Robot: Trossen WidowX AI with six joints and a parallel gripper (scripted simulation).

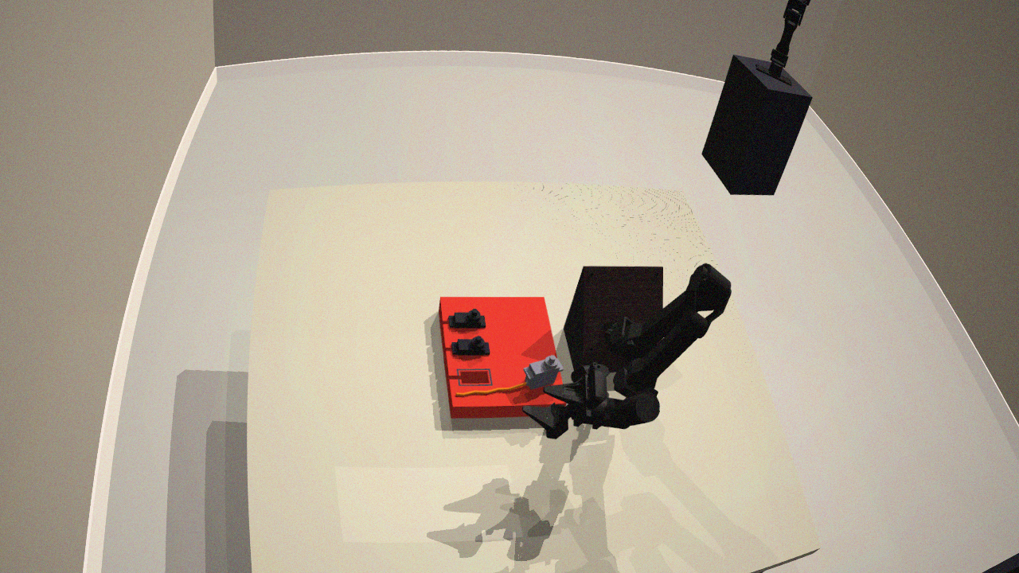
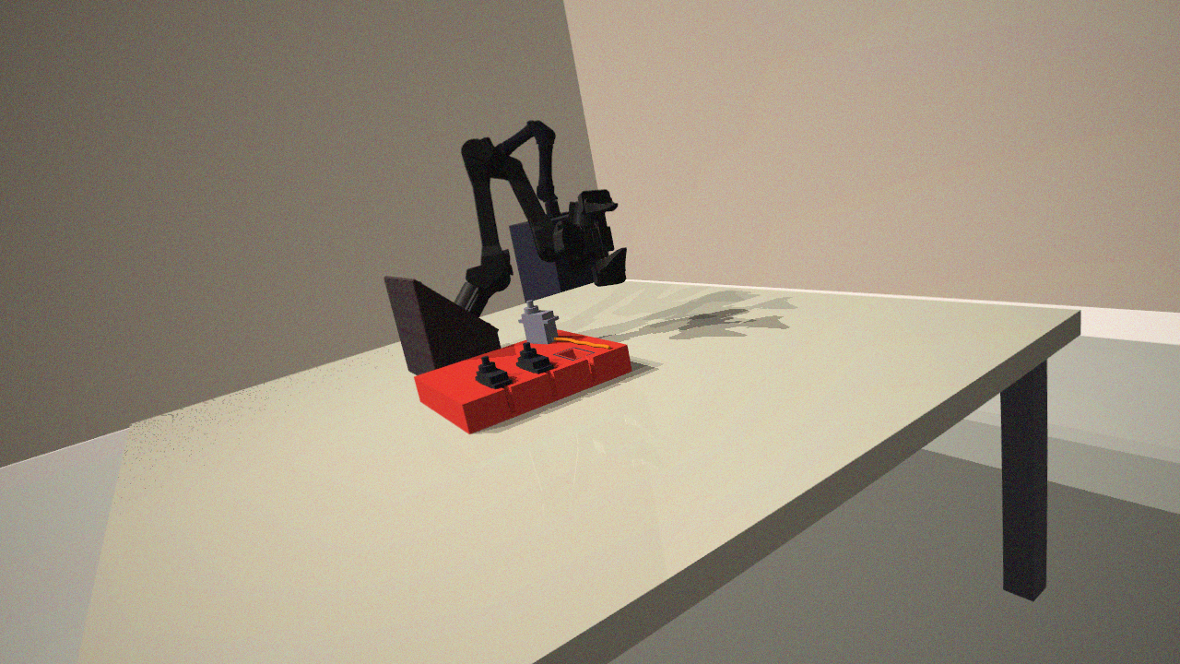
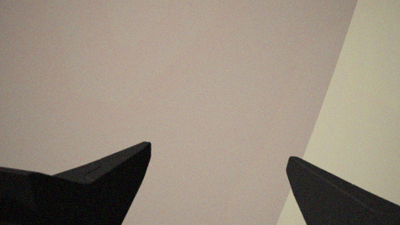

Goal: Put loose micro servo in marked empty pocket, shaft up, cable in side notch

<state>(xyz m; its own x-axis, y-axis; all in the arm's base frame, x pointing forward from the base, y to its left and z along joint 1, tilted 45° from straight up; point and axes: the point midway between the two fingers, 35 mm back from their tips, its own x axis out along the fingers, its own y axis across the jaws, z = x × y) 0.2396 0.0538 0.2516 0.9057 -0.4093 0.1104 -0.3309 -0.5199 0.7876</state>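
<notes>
The red deck lies 25 cm to the right of my gripper tip, 21 cm below it and 8 cm behind it.
</notes>
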